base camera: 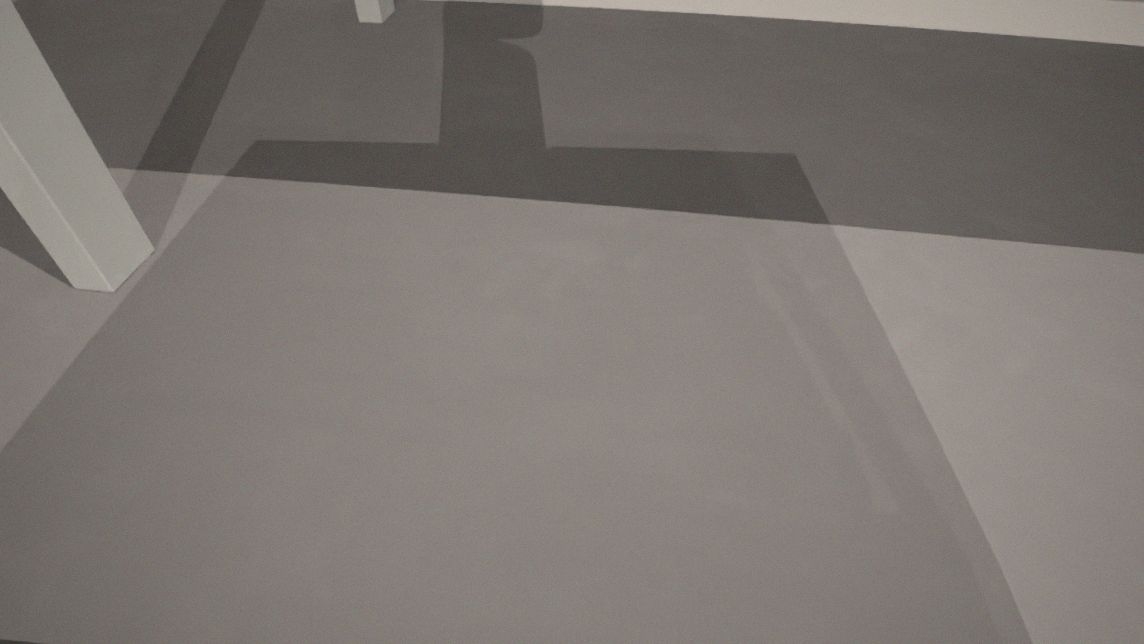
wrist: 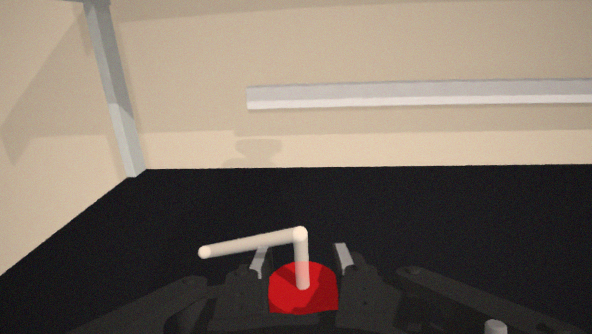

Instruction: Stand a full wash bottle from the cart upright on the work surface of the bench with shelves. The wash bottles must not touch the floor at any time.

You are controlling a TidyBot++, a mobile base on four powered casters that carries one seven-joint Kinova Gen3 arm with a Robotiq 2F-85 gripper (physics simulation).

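Places are measured from the arm's base along level axes (x back, y left, z down), in centimetres.
Pixels of known places: gripper, between the fingertips: (wrist: 302, 263).
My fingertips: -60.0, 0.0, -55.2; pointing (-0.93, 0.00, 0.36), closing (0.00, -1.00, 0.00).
Observation:
Ahead of a thing's pixels: the offset from my fingertips to its middle, as dx, dy, dz. "*": to the spot under its first point. Level surfaces: height alone.
A wash bottle with a red cap {* +3.1, +0.7, -0.9} (wrist: 285, 295) and a bent white spout {+1.9, +2.3, -2.7} (wrist: 255, 242) is between the fingers in the wrist view, at the bottom middle. My gripper (wrist: 302, 263) is shut on it. The spout points up from the cap, then bends to the left. The bottle's body is hidden below the cap, so its fill and the height of its base do not show. The black work surface {dz +18.6} (wrist: 400, 200) of the bench lies below and beyond the gripper in the wrist view. The cart does not show in either view.
A grey upright post (wrist: 116, 95) stands at the work surface's back left corner. A long pale rail (wrist: 420, 93) runs along the beige wall (wrist: 350, 40) behind. A white cylindrical tip (wrist: 495, 326) shows at the lower right. In the base view, a bench leg {* +9.7, +40.6, +86.2} (base camera: 88, 184) stands at the left on the floor {dz +94.8} (base camera: 520, 400).

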